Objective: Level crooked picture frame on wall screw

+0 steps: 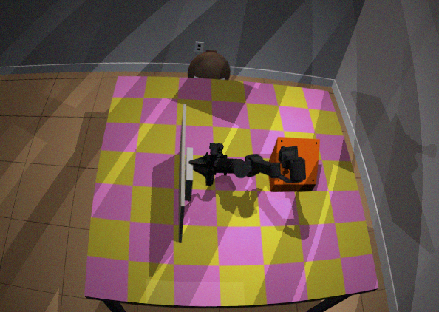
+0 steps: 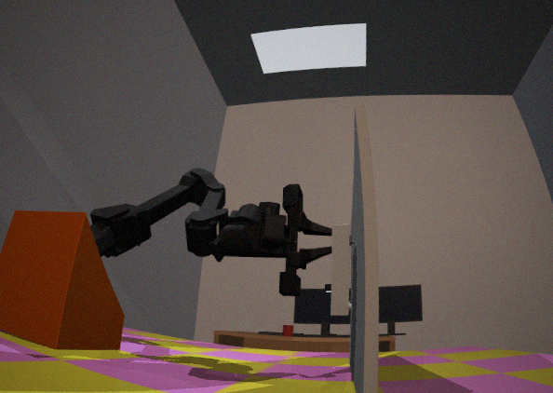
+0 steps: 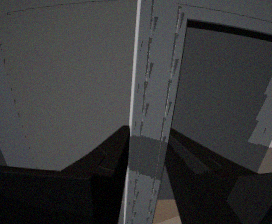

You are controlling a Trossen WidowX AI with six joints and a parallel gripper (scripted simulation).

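My gripper tip is now 1 cm to the right of the picture frame and 5 cm above it. Round my gripper tip: thin upright wall panel 2 cm ahead, 1 cm to the left, 7 cm below.
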